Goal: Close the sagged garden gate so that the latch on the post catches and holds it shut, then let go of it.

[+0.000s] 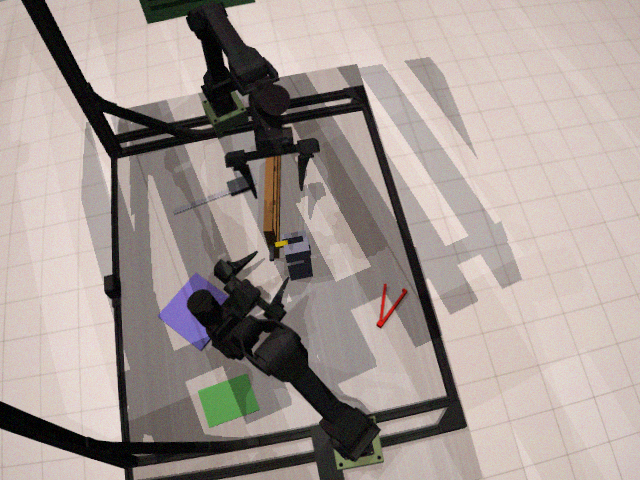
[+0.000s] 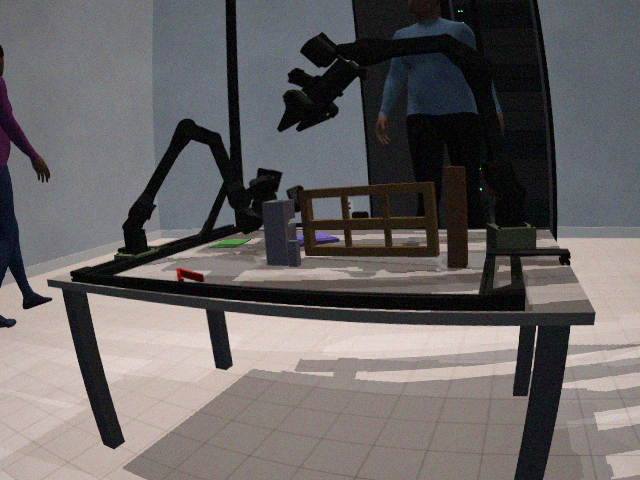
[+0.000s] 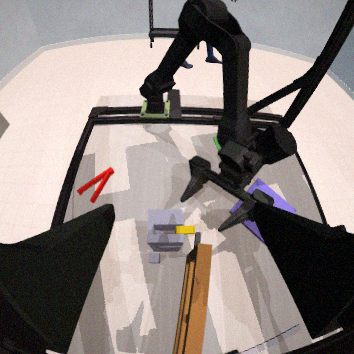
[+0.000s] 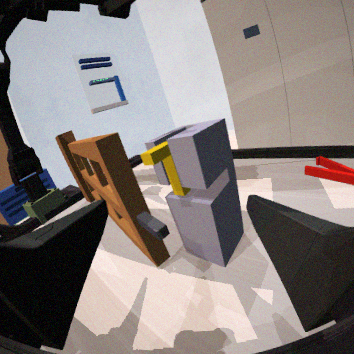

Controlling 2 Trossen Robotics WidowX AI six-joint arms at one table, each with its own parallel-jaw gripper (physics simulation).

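Places are measured from the left arm's base along level axes (x right, y ahead, z up), in metres.
Pixels of known places: left gripper, between the fingertips: (image 1: 279, 194) (image 2: 288, 130) (image 3: 185, 210); right gripper, between the fingertips: (image 1: 273, 264) (image 3: 198, 214) (image 4: 178, 204); left arm's base, origin of its link: (image 1: 223, 105) (image 2: 510, 225) (image 4: 39, 196); right arm's base, origin of its link: (image 1: 356, 442) (image 2: 136, 251) (image 3: 155, 107).
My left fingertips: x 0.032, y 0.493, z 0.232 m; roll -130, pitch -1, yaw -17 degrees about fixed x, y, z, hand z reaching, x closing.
Observation:
For each thing: its top centre in the pictures, then the offset to it from my left fingertips. "pt": a spot on its surface instead.
- grey latch post, a spot on its surface: (image 4: 192, 222) pt dx +0.021, dy +0.026, dz -0.239 m
- yellow latch, centre of its top: (image 4: 157, 146) (image 3: 185, 229) (image 1: 281, 243) dx +0.022, dy +0.019, dz -0.160 m
- brown hinge post, a spot on its surface: (image 2: 456, 217) pt dx -0.140, dy -0.340, dz -0.195 m
- purple square, a spot on its surface: (image 1: 180, 312) pt dx +0.301, dy +0.003, dz -0.287 m
- green square, a spot on its surface: (image 1: 227, 400) pt dx +0.286, dy +0.249, dz -0.293 m
- red V-shaped piece, a spot on its surface: (image 1: 391, 308) (image 3: 95, 178) pt dx -0.145, dy +0.234, dz -0.280 m
The brown gate (image 1: 268, 201) (image 2: 366, 223) (image 3: 201, 290) (image 4: 125, 192) stands upright, its grey tongue (image 1: 272, 254) (image 3: 198, 237) (image 4: 153, 226) at its free end. The tongue is outside the grey latch post (image 1: 298, 249) (image 2: 278, 232) (image 3: 165, 220) (image 4: 192, 222), apart from it, near the tip of the yellow latch (image 1: 280, 243) (image 3: 185, 230) (image 4: 172, 175). My left gripper (image 1: 278, 192) (image 2: 290, 129) (image 3: 185, 210) is open, empty and high above the gate, touching nothing. My right gripper (image 1: 272, 265) (image 3: 198, 214) (image 4: 178, 204) is open and empty beside the gate's free end and the post.
A brown hinge post (image 2: 456, 217) (image 4: 66, 145) stands at the gate's other end. A purple square (image 1: 180, 312) (image 2: 319, 238) lies near the right gripper, a green square (image 1: 227, 400) beyond. A red V-shaped piece (image 1: 391, 308) (image 3: 100, 182) lies past the latch post. A black frame (image 1: 408, 248) borders the table.

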